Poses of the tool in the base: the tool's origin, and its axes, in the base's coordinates. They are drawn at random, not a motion.
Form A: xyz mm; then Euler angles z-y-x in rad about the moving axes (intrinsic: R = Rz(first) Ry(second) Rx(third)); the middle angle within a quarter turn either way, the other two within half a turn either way.
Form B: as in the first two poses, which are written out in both.
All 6 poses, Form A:
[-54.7, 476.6, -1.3, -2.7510, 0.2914, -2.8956]
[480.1, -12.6, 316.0, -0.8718, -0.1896, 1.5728]
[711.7, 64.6, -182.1, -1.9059, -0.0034, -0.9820]
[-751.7, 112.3, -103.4, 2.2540, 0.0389, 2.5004]
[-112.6, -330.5, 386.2, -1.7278, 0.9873, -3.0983]
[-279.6, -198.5, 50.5, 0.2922, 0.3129, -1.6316]
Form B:
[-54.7, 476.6, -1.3, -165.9, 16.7, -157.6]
[480.1, -12.6, 316.0, 90.1, -10.9, -50.0]
[711.7, 64.6, -182.1, -56.3, -0.2, -109.2]
[-751.7, 112.3, -103.4, 143.3, 2.2, 129.1]
[-112.6, -330.5, 386.2, -177.5, 56.6, -99.0]
[-279.6, -198.5, 50.5, -93.5, 17.9, 16.7]

